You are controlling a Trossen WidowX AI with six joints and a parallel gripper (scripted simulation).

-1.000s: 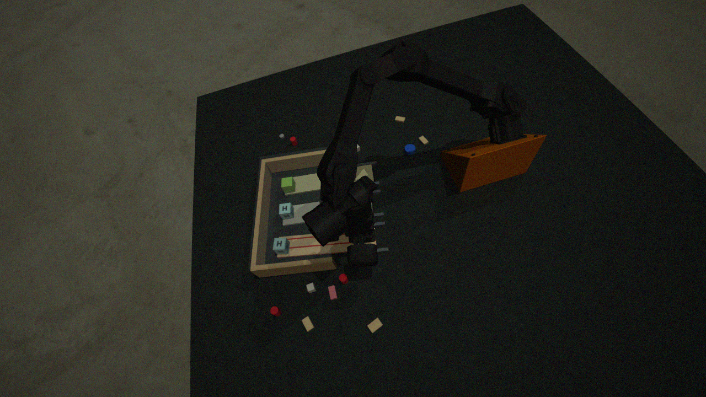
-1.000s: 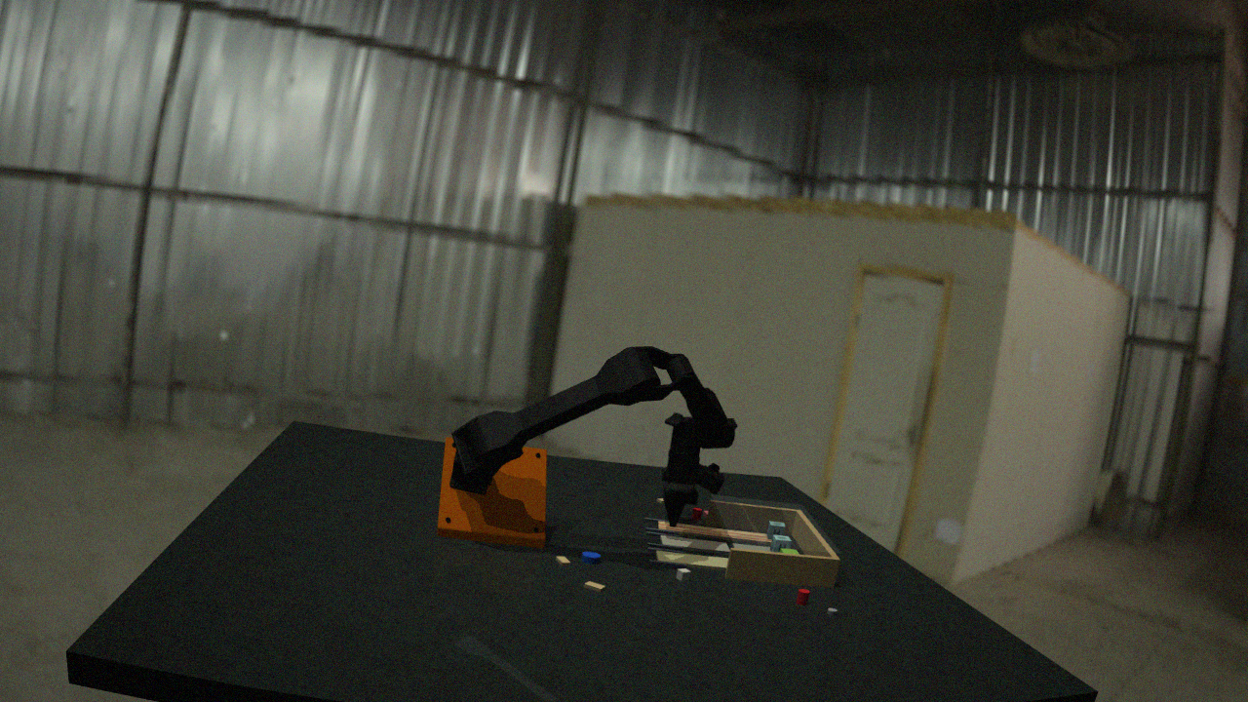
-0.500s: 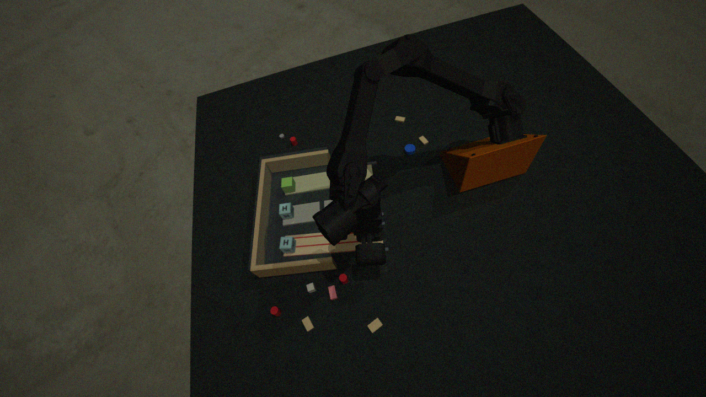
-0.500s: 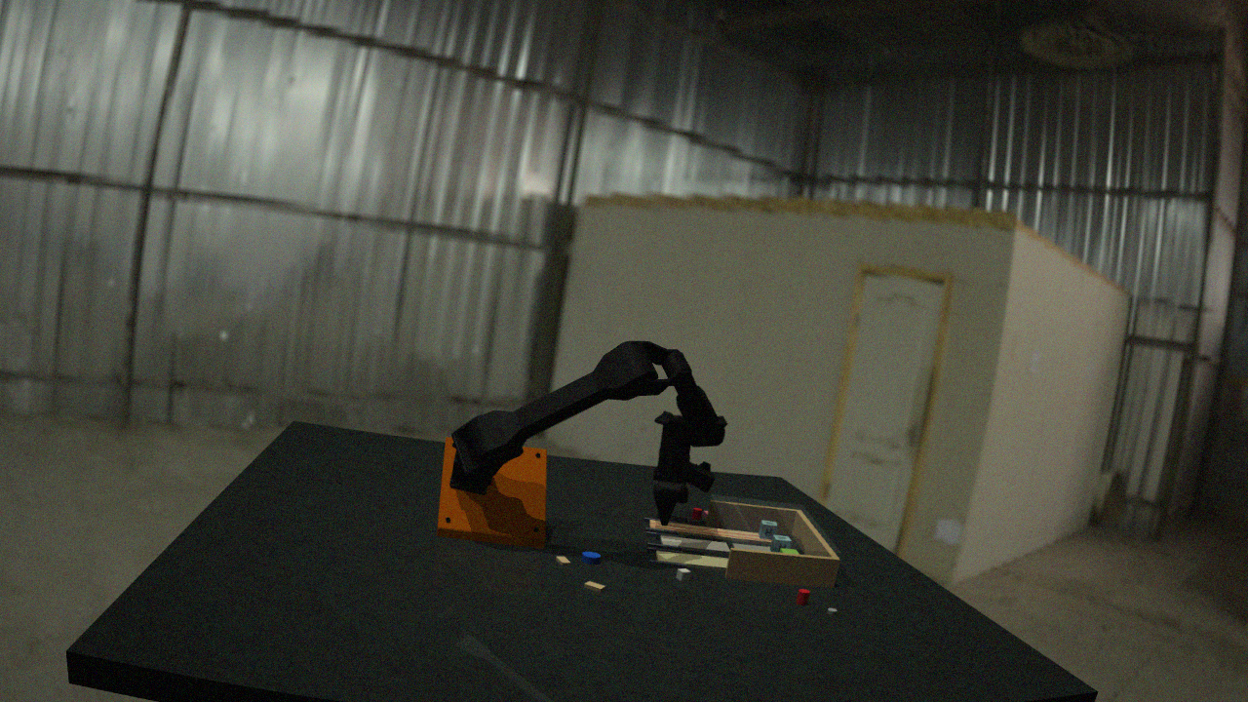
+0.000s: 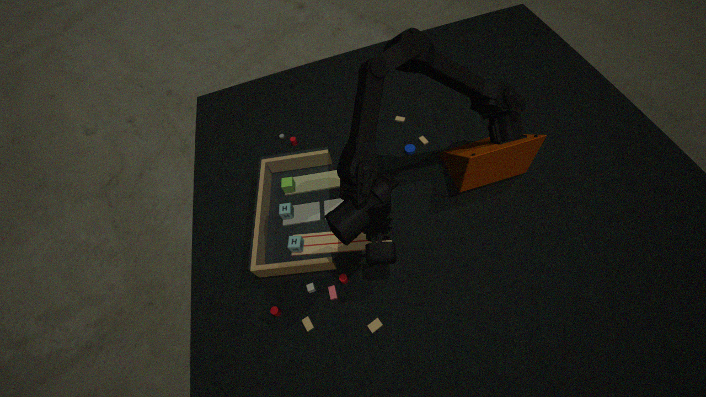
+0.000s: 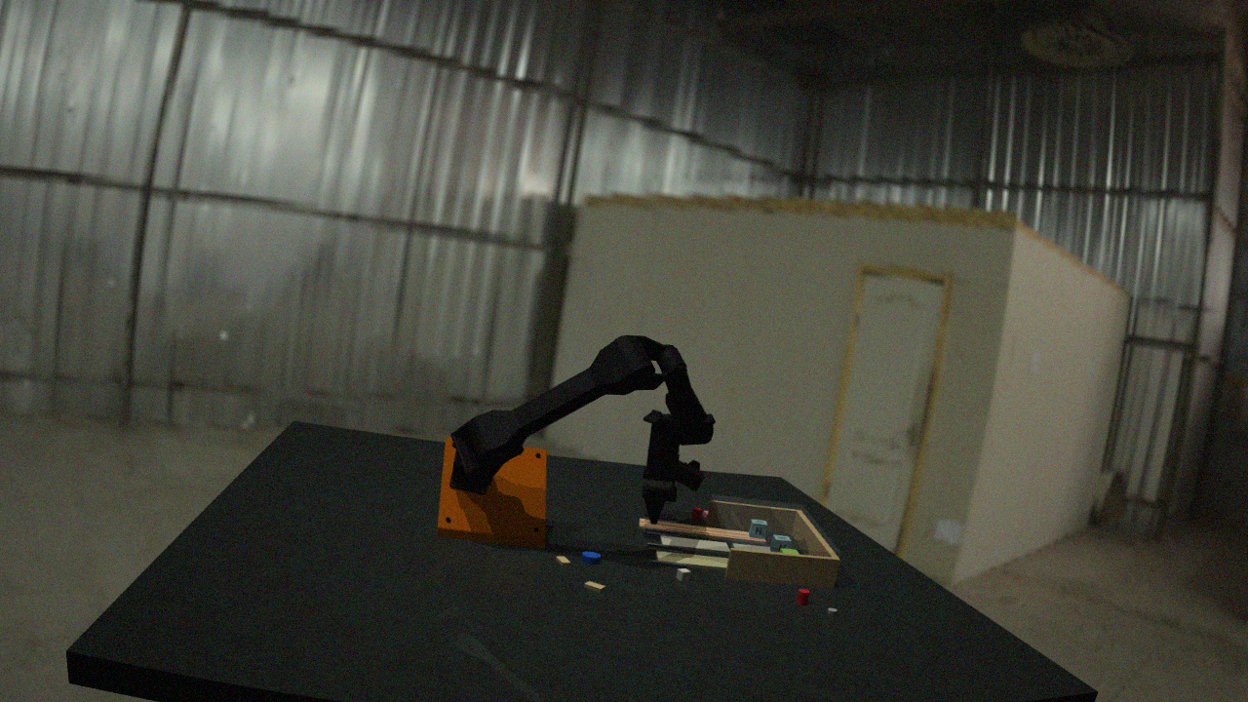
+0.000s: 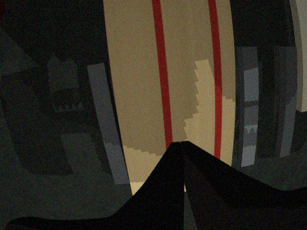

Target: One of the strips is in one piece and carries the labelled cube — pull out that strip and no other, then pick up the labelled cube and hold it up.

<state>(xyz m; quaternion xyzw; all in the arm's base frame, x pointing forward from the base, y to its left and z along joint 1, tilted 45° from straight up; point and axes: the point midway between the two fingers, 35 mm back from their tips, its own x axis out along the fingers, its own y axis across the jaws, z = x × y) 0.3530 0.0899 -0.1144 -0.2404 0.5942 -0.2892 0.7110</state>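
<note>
The red-lined strip lies 10 cm ahead of my gripper tip and 1 cm to the right of it.
</note>
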